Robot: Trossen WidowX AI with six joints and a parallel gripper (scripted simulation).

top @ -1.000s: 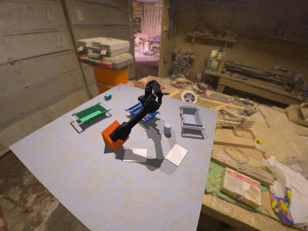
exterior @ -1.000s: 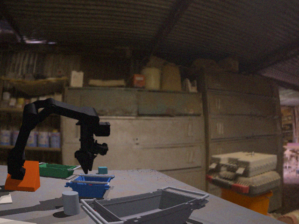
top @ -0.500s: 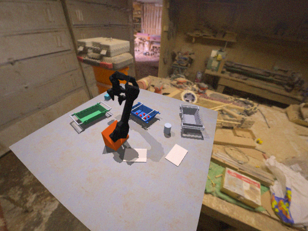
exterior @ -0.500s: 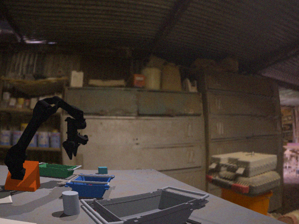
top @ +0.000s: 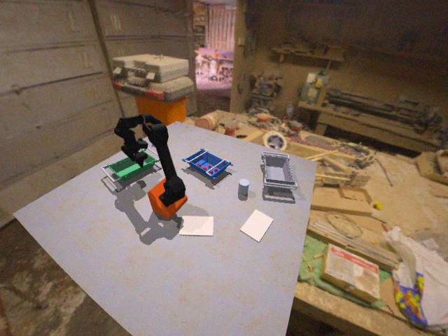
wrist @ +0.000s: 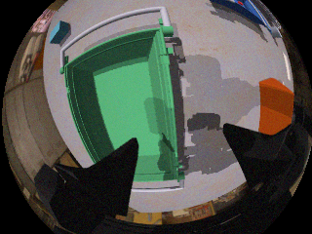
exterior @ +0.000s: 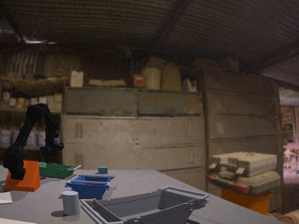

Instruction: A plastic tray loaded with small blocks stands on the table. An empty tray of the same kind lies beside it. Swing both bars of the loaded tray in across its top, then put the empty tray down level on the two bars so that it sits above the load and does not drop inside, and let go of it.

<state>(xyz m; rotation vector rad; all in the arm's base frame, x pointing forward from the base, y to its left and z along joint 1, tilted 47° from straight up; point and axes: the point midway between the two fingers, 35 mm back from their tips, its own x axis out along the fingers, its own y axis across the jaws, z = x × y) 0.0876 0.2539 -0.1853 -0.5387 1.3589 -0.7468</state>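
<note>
My gripper tip is now 80 mm to the right of the green tray, 50 mm above it and 20 mm short of it. From my gripper tip the other things lie so: teal block (330 mm ahead, 210 mm to the left, 70 mm below); red block (560 mm to the right, 290 mm ahead, 80 mm below); grey cylinder (580 mm to the right, 220 mm ahead, 60 mm below).
</note>
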